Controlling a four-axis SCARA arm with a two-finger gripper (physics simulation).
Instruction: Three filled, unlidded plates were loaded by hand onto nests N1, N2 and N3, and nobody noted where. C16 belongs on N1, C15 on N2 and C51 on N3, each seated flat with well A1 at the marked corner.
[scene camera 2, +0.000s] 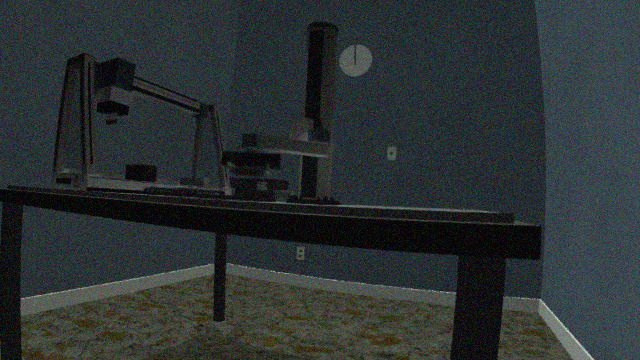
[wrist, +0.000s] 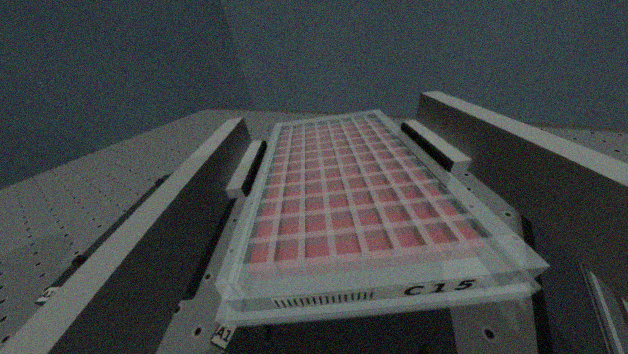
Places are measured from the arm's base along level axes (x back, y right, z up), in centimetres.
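Pixels of known places: gripper, fingertip midpoint: (scene camera 2: 247, 165) (wrist: 331, 122).
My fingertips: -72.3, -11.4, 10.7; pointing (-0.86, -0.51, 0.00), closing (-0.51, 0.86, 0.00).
For each thing: its top centre in the pictures, then the offset to it from my fingertips, as dx, dy, dz. "pt": a spot on its surface instead.
- clear plate labelled C15 at its top centre: (wrist: 338, 155) (scene camera 2: 248, 169) +2.0, +1.2, -0.9
- grey support at a spot on its surface: (wrist: 492, 315) pt +2.5, +10.4, -9.4
- A1 tag at a spot on its surface: (wrist: 223, 336) pt +10.3, -2.4, -8.2
- dark box-like unit at a spot on its surface: (scene camera 2: 260, 189) pt +75.7, +43.7, -3.7
- dark block at a spot on its surface: (scene camera 2: 141, 173) pt +15.8, +64.1, -1.2
- clear edge at a spot on its surface: (wrist: 602, 310) pt +1.1, +14.2, -7.7
A clear plate labelled C15 (wrist: 350, 200), with red-filled wells and a barcode on its near edge, lies between the finger pads. My gripper (wrist: 331, 122) (scene camera 2: 250, 172) is shut on it, one pad along each long side. Below the plate is a grey support (wrist: 492, 315) with holes and a dark middle; an A1 tag (wrist: 223, 336) shows at its near left corner, by the plate's near left corner. I cannot tell which nest this is, or the exact gap. Another A1 tag (wrist: 47, 295) lies further left. C16 and C51 cannot be made out.
In the scene view, a dark box-like unit (scene camera 2: 260, 189) stands below the gripper, near the arm's column (scene camera 2: 325, 95). A gantry frame (scene camera 2: 74, 120) stands on the left, with a dark block (scene camera 2: 141, 173) under it. A clear edge (wrist: 602, 310) shows at the wrist view's lower right.
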